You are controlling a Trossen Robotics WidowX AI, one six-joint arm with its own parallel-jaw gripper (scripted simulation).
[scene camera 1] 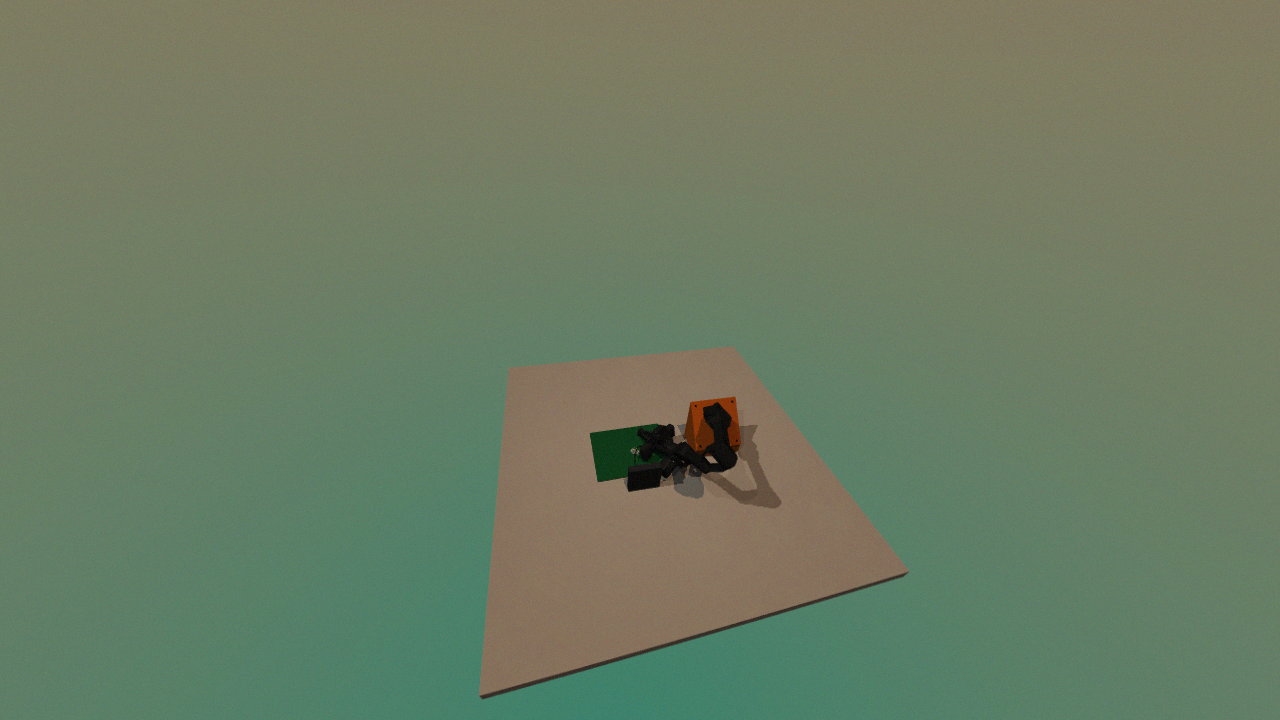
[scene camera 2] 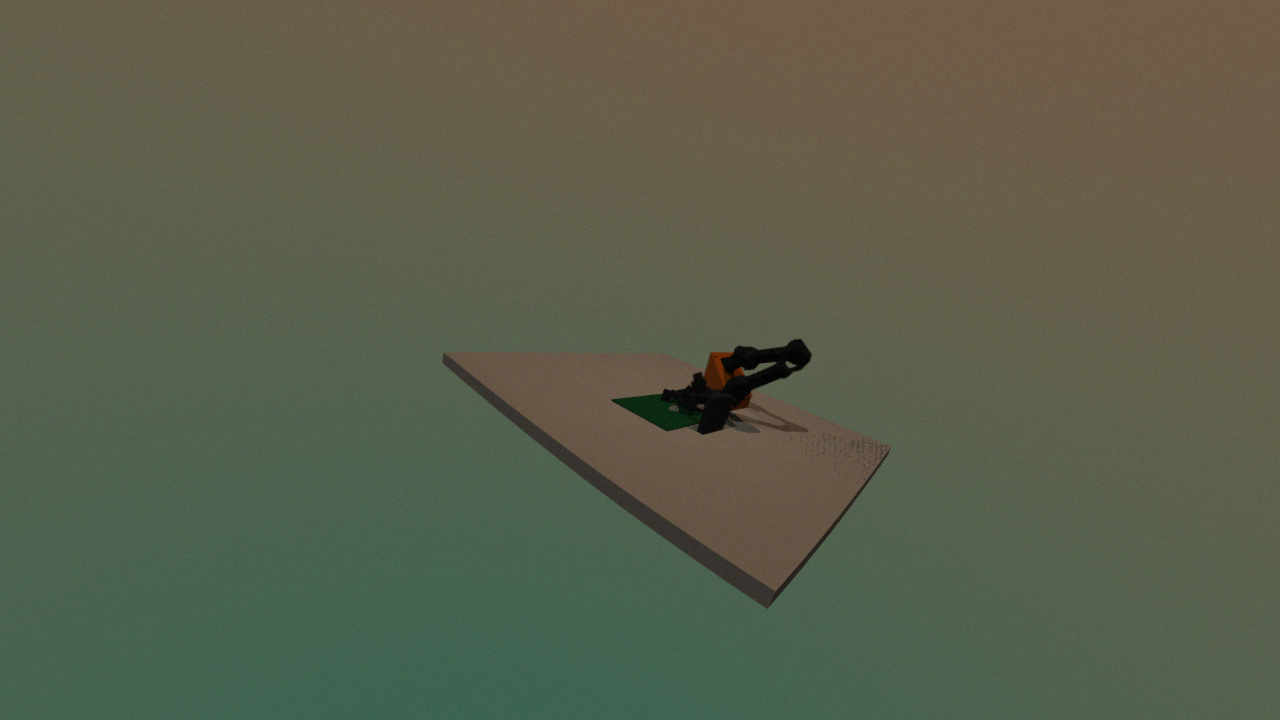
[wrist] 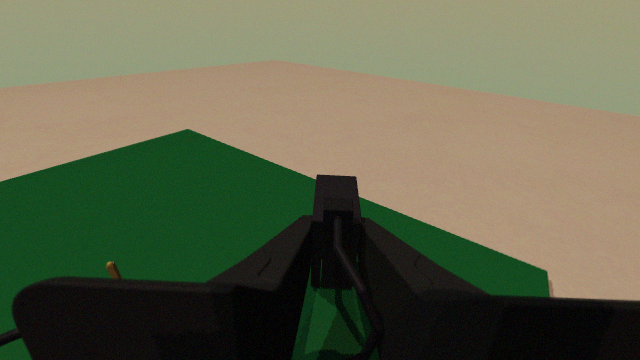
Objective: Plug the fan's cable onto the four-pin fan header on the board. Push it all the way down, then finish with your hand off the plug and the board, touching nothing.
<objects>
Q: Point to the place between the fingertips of my gripper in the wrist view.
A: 334, 226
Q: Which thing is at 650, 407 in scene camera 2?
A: A green board.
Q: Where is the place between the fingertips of my gripper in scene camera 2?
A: At 669, 393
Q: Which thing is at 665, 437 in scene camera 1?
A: My gripper.
</objects>
